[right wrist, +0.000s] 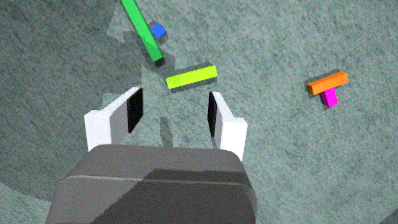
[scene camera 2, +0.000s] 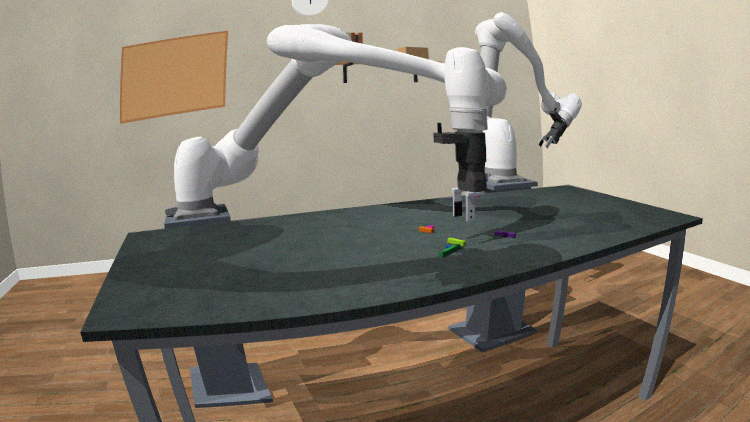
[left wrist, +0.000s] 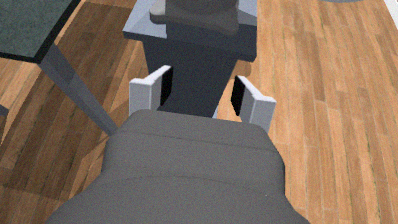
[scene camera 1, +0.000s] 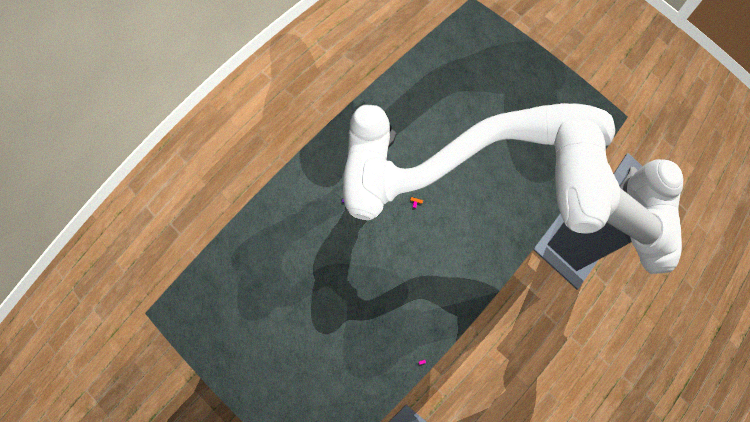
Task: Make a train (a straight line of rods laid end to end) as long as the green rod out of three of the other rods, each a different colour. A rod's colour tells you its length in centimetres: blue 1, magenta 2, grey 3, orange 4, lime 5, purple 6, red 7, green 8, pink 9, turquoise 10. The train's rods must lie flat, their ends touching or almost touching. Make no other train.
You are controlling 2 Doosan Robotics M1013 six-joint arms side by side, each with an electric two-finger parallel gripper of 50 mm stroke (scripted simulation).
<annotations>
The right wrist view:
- my right gripper: 175, 103
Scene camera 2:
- my right gripper: 463, 218
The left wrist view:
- my left gripper: 202, 84
</annotations>
